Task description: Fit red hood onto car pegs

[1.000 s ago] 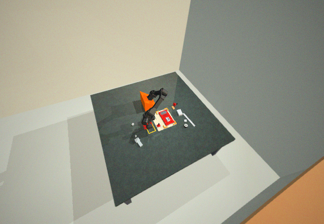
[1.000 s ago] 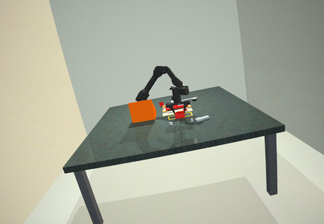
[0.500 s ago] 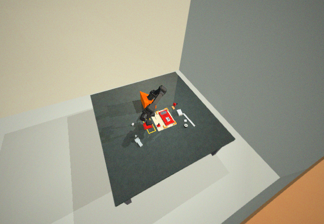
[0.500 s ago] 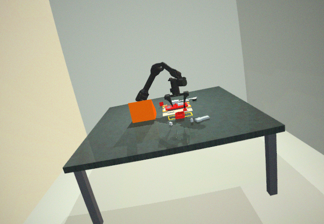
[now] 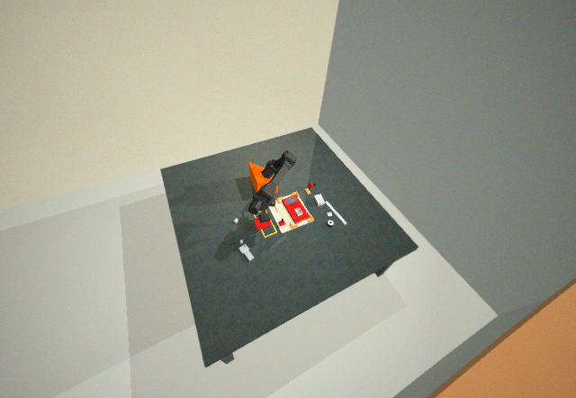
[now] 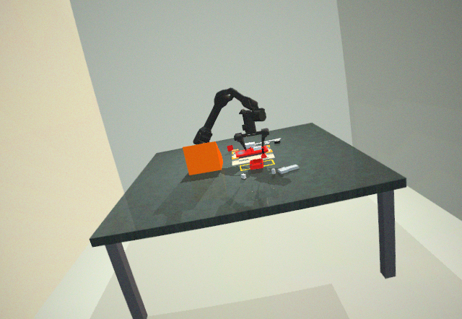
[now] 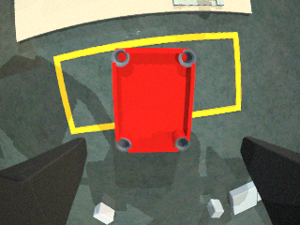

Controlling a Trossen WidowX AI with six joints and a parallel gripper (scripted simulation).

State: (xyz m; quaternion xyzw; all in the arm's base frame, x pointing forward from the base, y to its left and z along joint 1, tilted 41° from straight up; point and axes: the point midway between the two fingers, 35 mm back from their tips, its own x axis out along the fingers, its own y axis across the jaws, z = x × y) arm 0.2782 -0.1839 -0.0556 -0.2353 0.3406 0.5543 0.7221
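My gripper tip is now 90 mm above the red hood. The rest, counted from my gripper tip: white ribbed engine block: 240 mm to the left, 70 mm below, 50 mm ahead; then wheel: 380 mm to the left, 220 mm ahead, 90 mm below; then cream jig: 210 mm to the left, 80 mm below, 20 mm ahead.
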